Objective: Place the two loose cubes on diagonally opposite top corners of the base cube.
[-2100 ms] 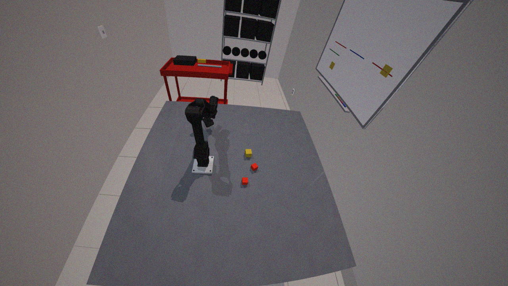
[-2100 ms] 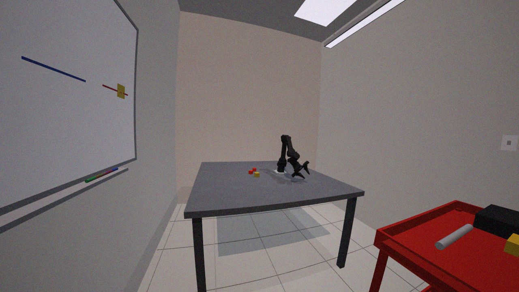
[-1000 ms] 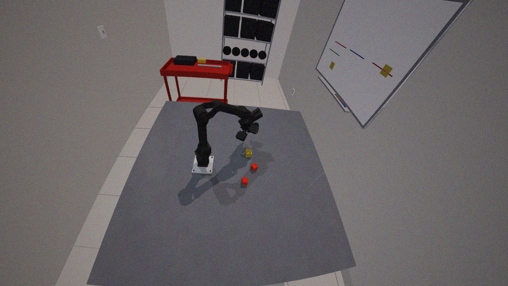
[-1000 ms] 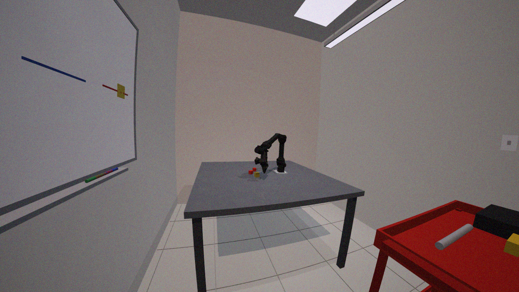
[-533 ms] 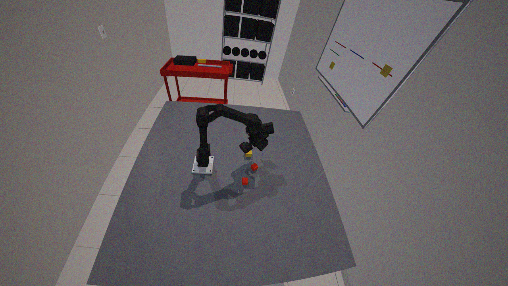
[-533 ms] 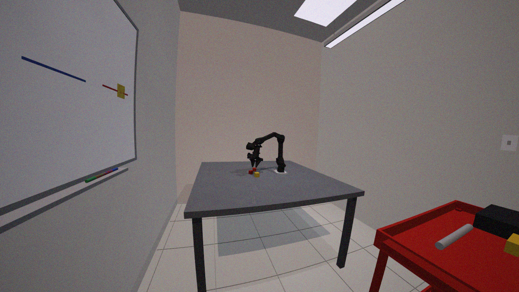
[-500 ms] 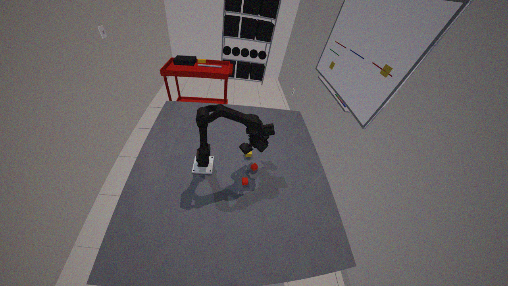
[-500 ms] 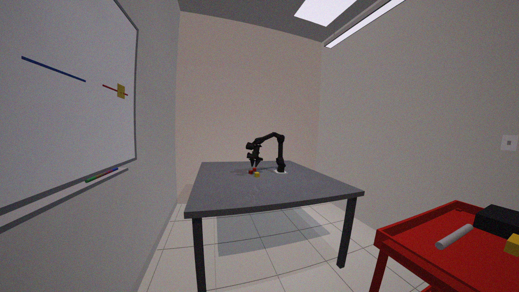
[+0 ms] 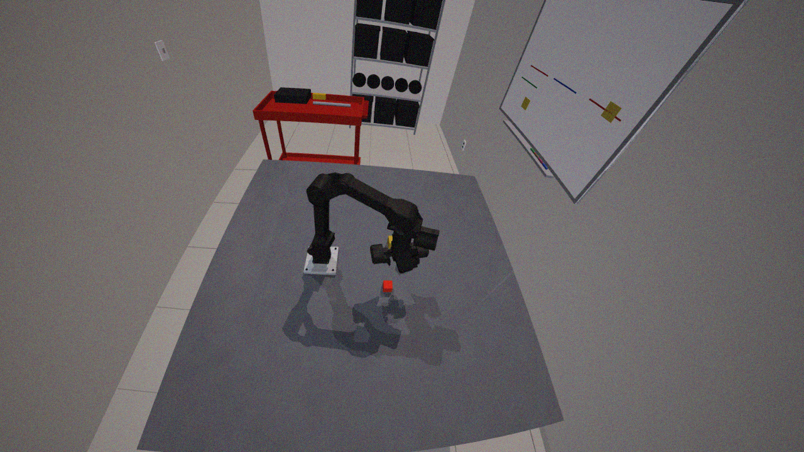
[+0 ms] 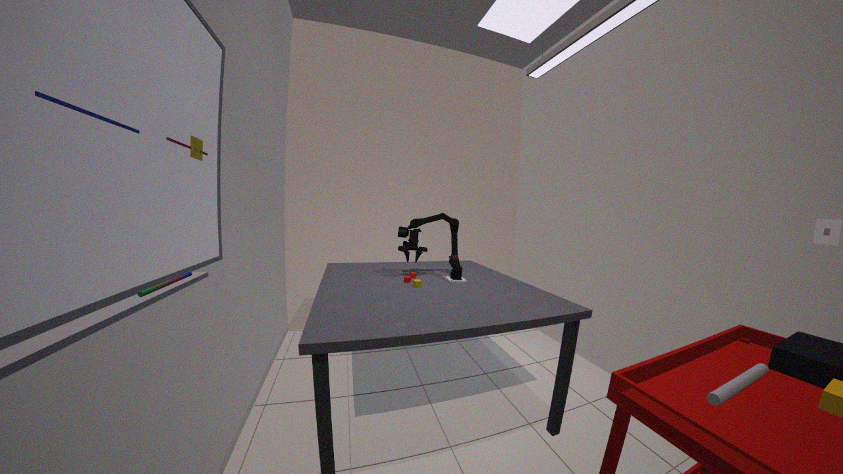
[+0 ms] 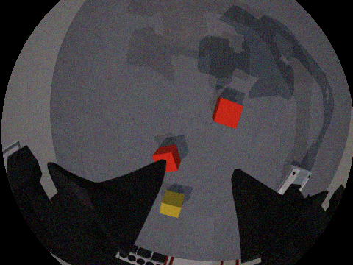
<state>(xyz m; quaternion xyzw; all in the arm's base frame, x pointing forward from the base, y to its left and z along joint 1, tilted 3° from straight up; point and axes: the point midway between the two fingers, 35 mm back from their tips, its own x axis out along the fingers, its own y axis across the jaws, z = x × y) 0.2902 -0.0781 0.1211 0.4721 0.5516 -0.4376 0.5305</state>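
My gripper tip is 17 cm to the right of the yellow base cube and 10 cm above it.
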